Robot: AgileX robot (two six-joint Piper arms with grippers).
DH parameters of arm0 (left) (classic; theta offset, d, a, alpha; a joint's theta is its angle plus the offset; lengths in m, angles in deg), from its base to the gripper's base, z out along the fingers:
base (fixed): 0 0 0 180
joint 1: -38.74 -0.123 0 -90
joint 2: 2.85 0 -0.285 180
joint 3: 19.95 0 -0.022 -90
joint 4: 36.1 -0.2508 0 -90
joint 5: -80.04 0 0.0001 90
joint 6: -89.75 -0.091 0 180
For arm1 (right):
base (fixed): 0 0 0 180
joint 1: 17.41 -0.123 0 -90
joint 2: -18.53 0 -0.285 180
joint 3: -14 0 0.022 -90
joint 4: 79.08 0.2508 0 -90
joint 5: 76.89 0 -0.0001 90
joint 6: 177.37 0.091 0 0
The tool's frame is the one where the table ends.
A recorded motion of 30 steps. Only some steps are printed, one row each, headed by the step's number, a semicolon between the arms.
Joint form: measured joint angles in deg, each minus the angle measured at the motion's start. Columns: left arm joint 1, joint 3, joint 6, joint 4, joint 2, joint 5; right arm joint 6, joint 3, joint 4, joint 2, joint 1, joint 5.
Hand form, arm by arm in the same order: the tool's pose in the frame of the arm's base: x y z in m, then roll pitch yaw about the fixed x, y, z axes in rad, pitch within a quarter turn. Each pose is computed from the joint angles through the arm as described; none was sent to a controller.
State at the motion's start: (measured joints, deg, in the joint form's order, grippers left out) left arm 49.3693 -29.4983 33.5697 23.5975 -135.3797 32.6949; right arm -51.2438 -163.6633 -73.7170 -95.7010 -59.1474 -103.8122
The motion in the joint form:
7: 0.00 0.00 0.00 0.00 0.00 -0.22; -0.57 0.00 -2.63 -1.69 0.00 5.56
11: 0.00 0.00 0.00 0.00 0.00 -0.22; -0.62 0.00 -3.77 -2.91 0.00 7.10
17: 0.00 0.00 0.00 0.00 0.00 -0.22; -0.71 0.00 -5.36 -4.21 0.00 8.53
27: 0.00 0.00 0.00 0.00 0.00 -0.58; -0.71 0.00 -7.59 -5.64 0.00 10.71
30: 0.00 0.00 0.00 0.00 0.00 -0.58; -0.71 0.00 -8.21 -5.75 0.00 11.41
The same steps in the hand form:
7: 0.4296 -0.1397 0.1531 -2.5077 0.5669 2.8433; 0.3085 0.2773 0.2106 -2.5588 0.4228 -1.3724
11: 0.4296 -0.1397 0.1531 -2.5077 0.5669 2.8433; 0.3117 0.2792 0.2033 -2.5434 0.4096 -1.3568
17: 0.4296 -0.1397 0.1531 -2.5077 0.5669 2.8433; 0.3148 0.2809 0.1952 -2.5281 0.3886 -1.3360
27: 0.4291 -0.1399 0.1532 -2.5038 0.5641 2.8408; 0.3187 0.2830 0.1870 -2.4994 0.3655 -1.3045
30: 0.4291 -0.1399 0.1532 -2.5038 0.5641 2.8408; 0.3196 0.2835 0.1869 -2.4853 0.3621 -1.2932

